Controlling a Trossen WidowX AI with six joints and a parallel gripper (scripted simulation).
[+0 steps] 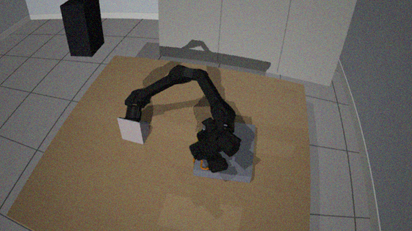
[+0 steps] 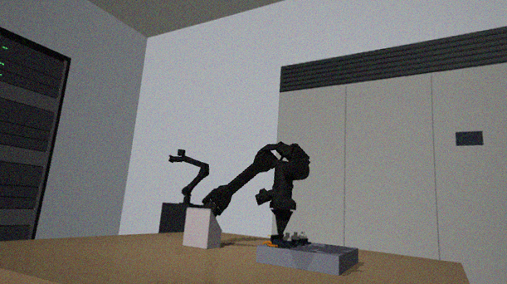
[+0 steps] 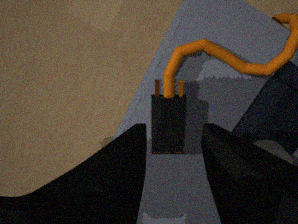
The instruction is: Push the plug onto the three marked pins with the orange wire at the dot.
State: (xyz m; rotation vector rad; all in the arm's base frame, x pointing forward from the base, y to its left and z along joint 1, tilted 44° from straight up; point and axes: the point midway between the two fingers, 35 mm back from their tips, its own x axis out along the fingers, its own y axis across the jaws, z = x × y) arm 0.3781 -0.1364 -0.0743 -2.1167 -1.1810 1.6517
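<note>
Right now my gripper tip is 6 cm past the white band, 16 cm to the right of it and 1 cm above it. Round my gripper tip: grey printed holder: 10 cm ahead, 13 cm to the left, 6 cm below.
</note>
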